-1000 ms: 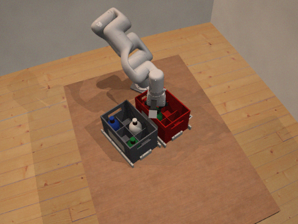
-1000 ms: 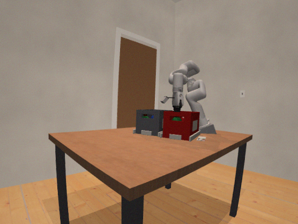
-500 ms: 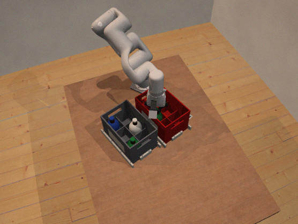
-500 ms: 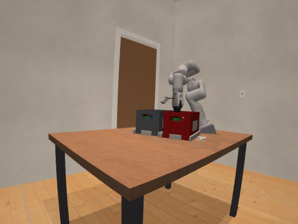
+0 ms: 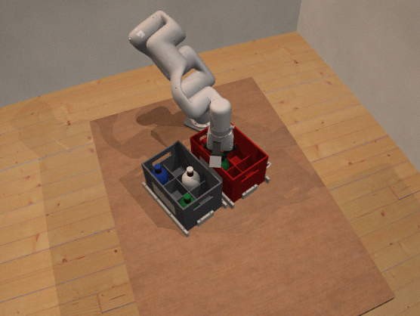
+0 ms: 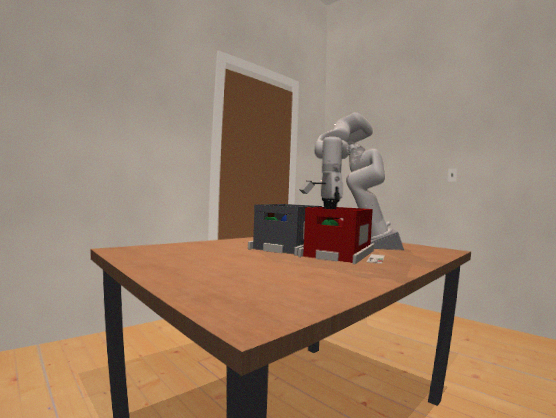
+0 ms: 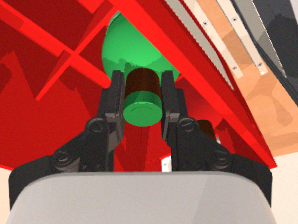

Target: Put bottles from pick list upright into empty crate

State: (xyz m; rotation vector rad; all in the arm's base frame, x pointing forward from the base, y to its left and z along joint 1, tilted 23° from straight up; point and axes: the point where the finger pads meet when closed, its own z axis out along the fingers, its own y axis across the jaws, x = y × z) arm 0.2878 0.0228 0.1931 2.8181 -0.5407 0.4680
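The green bottle lies 70 mm below my hand. From my hand the other things lie so: white bottle: 30 mm ahead, 130 mm to the right, 70 mm below; red bottle: 90 mm behind, 30 mm to the right, 70 mm below; red crate: 20 mm behind, 40 mm to the left, 80 mm below.
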